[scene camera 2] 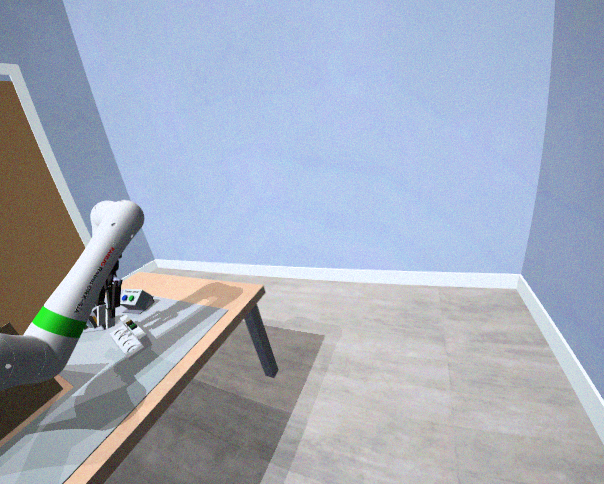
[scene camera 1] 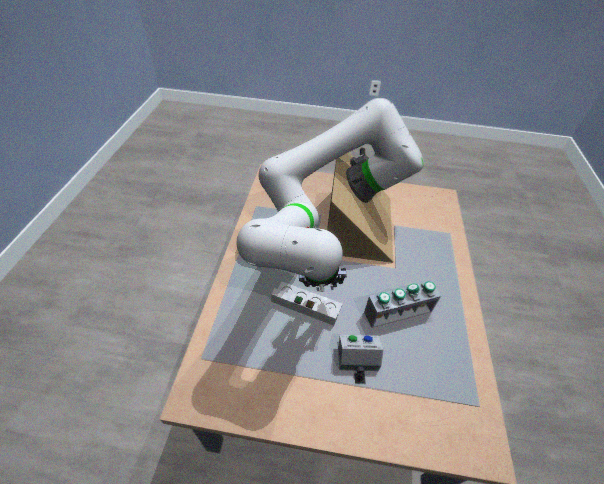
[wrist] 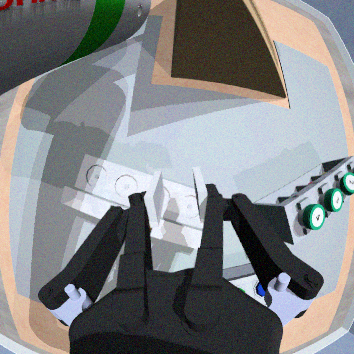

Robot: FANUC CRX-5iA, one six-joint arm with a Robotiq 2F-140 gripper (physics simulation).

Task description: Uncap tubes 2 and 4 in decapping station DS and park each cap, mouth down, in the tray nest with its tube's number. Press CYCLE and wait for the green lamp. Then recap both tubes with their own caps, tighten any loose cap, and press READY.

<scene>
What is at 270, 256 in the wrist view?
My gripper.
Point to a grey button box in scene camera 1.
362, 356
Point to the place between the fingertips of my gripper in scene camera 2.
106, 325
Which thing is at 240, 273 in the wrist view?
A grey button box.
</scene>
